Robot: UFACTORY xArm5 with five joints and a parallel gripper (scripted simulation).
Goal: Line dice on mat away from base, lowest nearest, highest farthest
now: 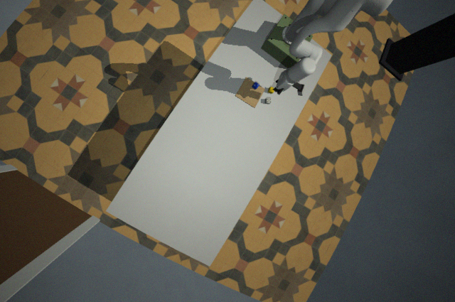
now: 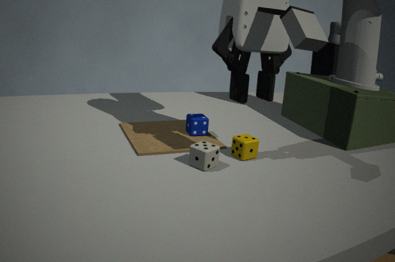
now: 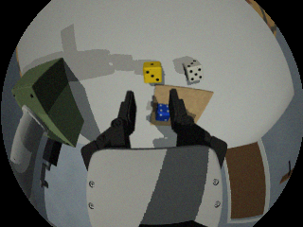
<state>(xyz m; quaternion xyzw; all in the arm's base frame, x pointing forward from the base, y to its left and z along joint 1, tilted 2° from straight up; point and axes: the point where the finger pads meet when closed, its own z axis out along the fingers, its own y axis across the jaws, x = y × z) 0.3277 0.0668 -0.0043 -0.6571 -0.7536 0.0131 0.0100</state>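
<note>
The yellow die lies 9 cm below my hand. Round my hand: white die 7 cm ahead, 1 cm to the left, 9 cm below; blue die 3 cm ahead, 10 cm to the right, 9 cm below; tan mat 8 cm ahead, 11 cm to the right, 10 cm below.
</note>
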